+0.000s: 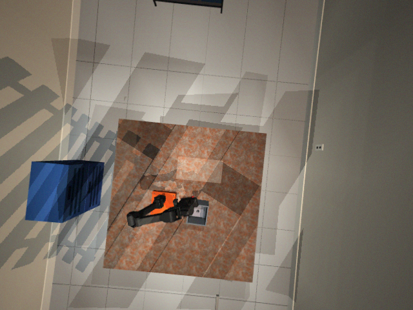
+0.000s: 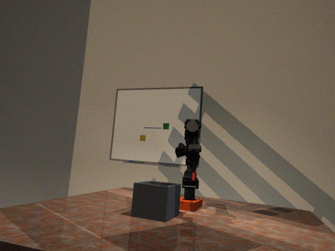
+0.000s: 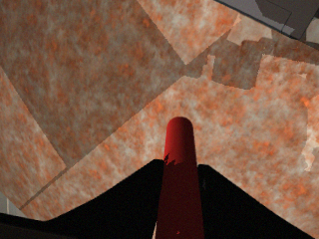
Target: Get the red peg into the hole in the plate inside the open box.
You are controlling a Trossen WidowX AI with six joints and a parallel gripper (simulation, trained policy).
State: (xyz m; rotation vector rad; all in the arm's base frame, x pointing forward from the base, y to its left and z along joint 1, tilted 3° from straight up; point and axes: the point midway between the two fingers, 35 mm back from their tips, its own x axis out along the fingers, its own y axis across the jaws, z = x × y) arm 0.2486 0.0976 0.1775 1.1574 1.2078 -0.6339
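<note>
Right now the plate is 7 cm ahead of my gripper tip, 14 cm to the right of it and 15 cm below it. From my gripper tip the other things lie so: red peg: right at my gripper tip.
</note>
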